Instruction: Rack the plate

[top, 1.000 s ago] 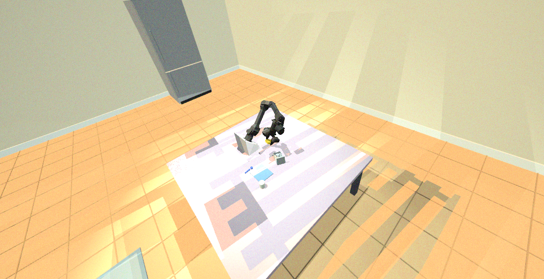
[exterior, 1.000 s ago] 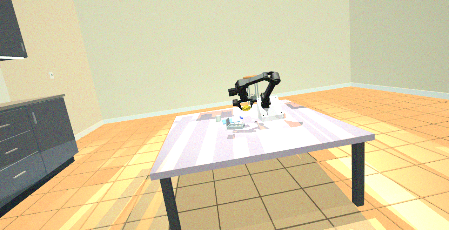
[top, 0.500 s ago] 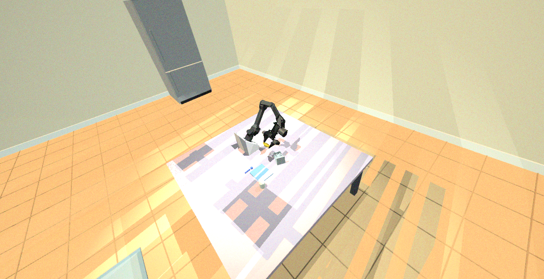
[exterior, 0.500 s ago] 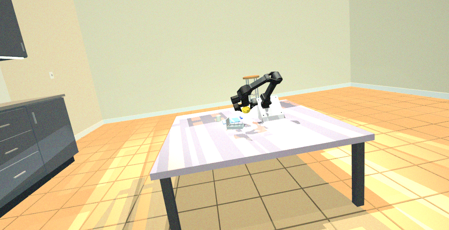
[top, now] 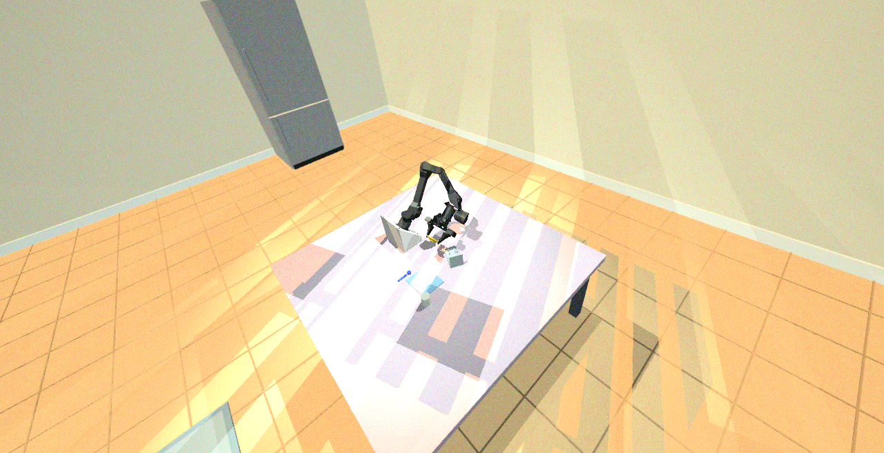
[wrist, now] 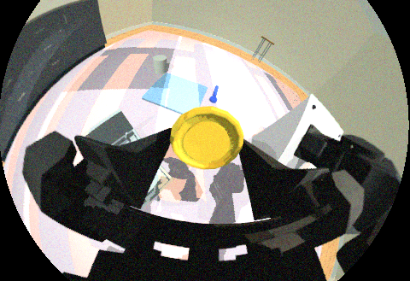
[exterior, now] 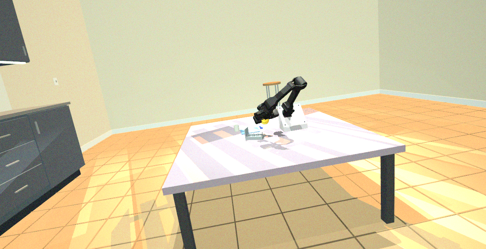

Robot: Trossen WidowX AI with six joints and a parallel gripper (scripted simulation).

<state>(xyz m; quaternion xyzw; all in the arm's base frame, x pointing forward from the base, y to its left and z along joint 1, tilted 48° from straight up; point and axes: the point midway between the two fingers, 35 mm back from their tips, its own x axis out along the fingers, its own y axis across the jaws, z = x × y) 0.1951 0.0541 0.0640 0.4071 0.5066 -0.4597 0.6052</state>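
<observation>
My gripper tip is now 9 cm short of the dish rack, 9 cm above it and 6 cm to the right of it. The rest, counted from my gripper tip: yellow plate 1 cm to the left; then pale cup 22 cm to the right, 21 cm ahead, 8 cm below; then light blue mat 15 cm to the right, 11 cm below, 10 cm ahead.
</observation>
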